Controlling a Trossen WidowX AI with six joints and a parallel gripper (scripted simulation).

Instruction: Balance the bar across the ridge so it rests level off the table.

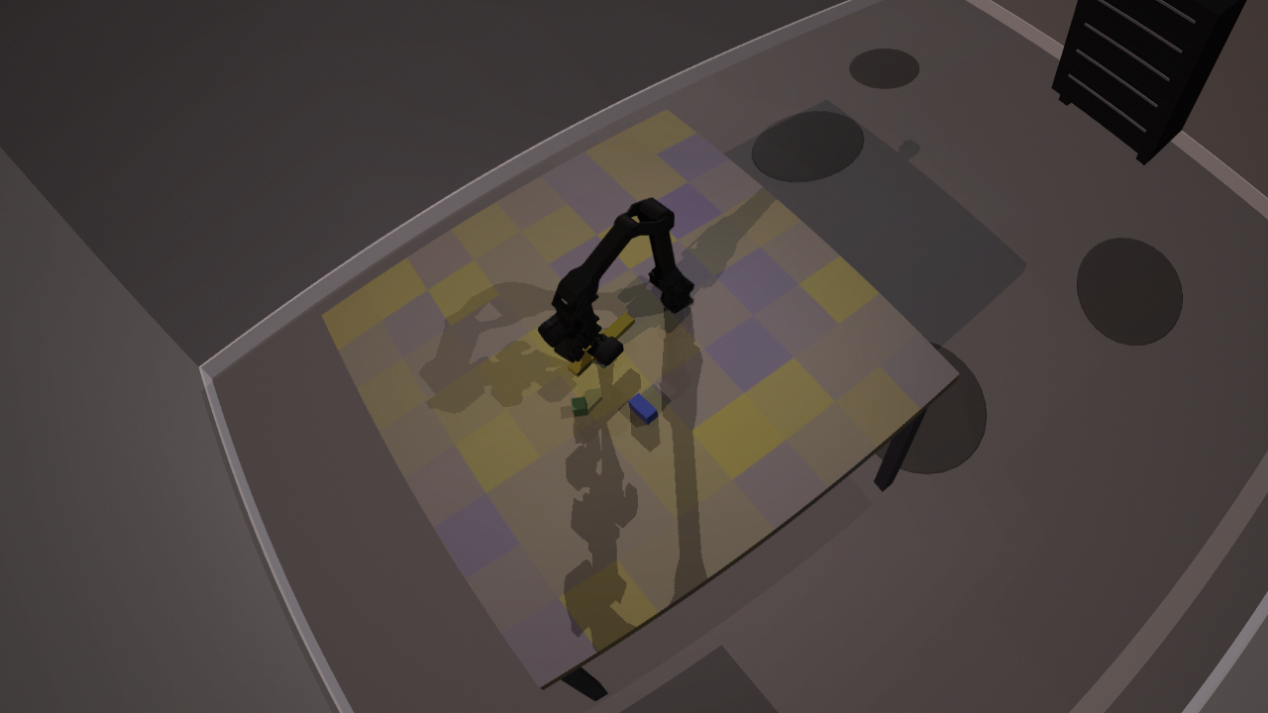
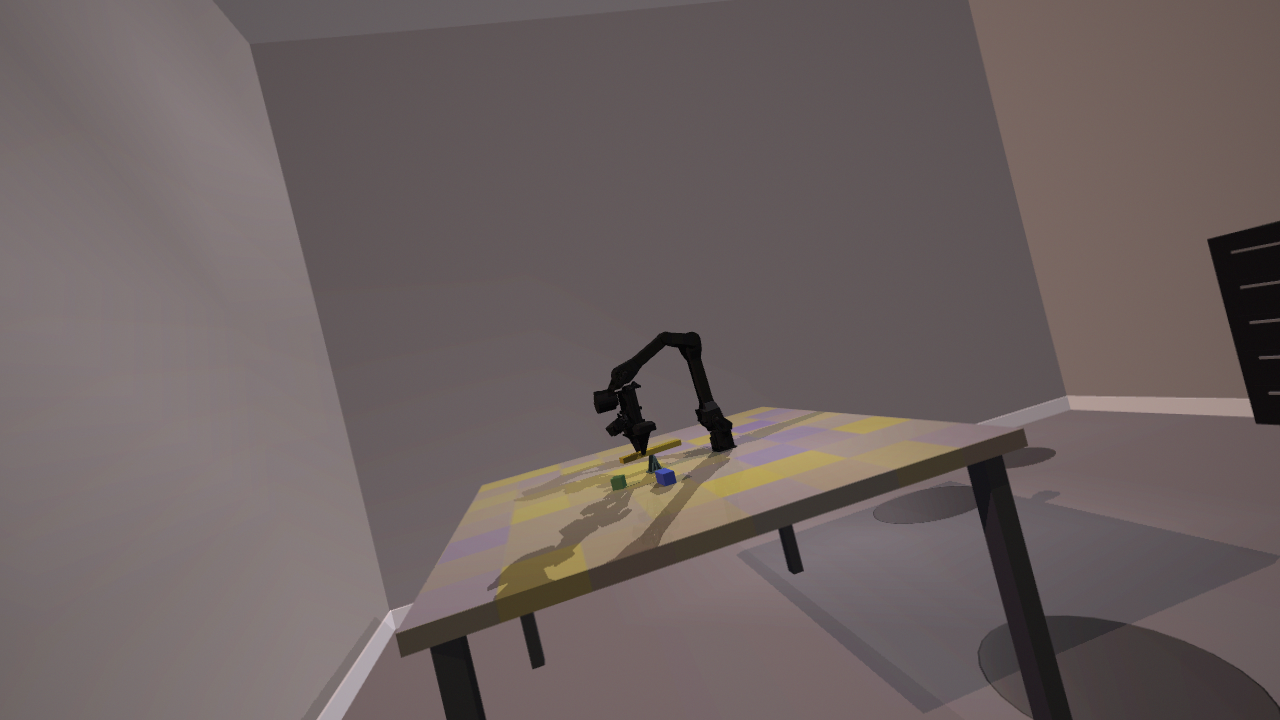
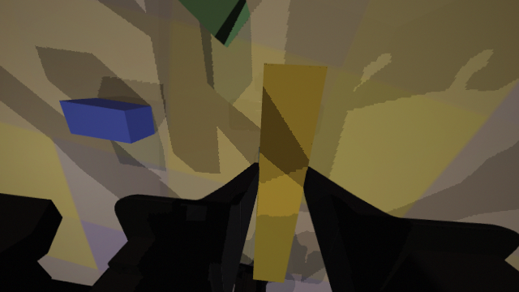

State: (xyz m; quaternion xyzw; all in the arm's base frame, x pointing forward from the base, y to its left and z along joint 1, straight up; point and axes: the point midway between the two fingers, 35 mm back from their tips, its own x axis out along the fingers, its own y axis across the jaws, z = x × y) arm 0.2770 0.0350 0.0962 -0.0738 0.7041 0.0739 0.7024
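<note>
My gripper tip is 3 cm past the yellow bar and 1 cm to the left of it. Also, from my gripper tip: blue block: 18 cm to the left, 5 cm below, 2 cm behind; green block: 10 cm ahead, 8 cm to the left, 5 cm below.
</note>
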